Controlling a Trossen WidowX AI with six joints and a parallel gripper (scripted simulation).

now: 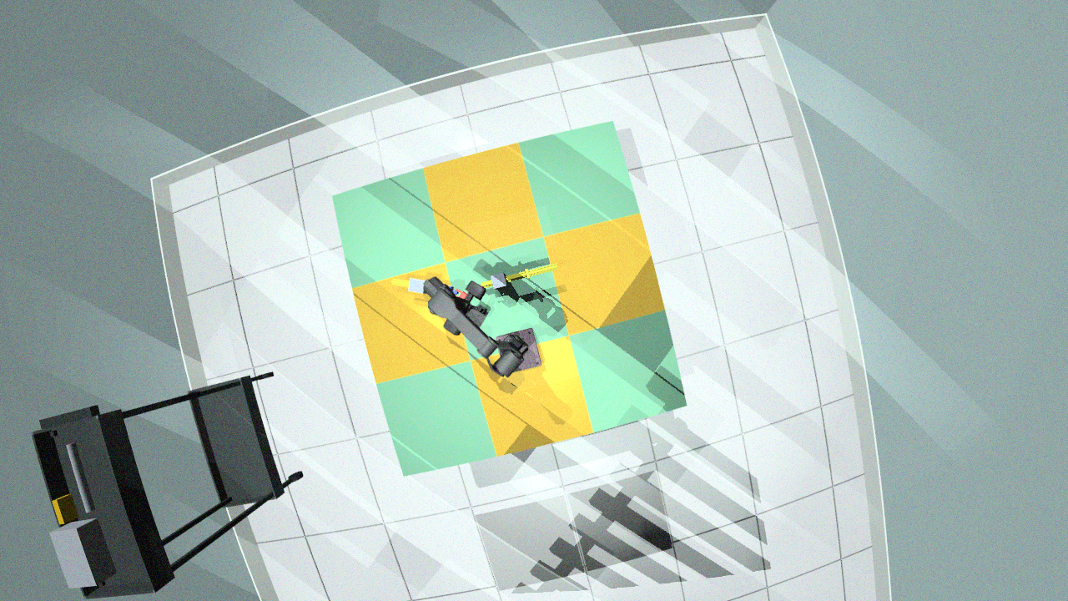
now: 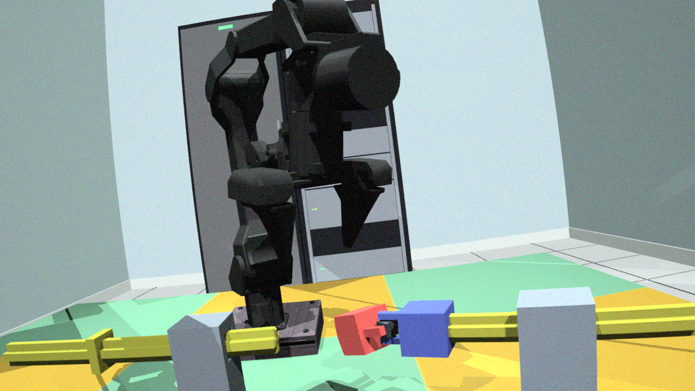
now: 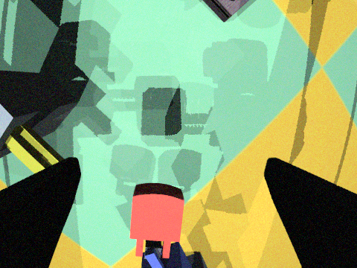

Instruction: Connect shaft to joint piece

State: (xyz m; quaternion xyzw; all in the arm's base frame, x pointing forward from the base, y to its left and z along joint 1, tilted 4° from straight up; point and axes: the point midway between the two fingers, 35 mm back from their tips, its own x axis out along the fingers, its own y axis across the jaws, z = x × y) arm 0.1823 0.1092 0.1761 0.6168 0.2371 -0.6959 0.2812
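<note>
Now: the red square joint piece 60 mm ahead of my gripper tip, 40 mm to the left of it and 70 mm below it.
</note>
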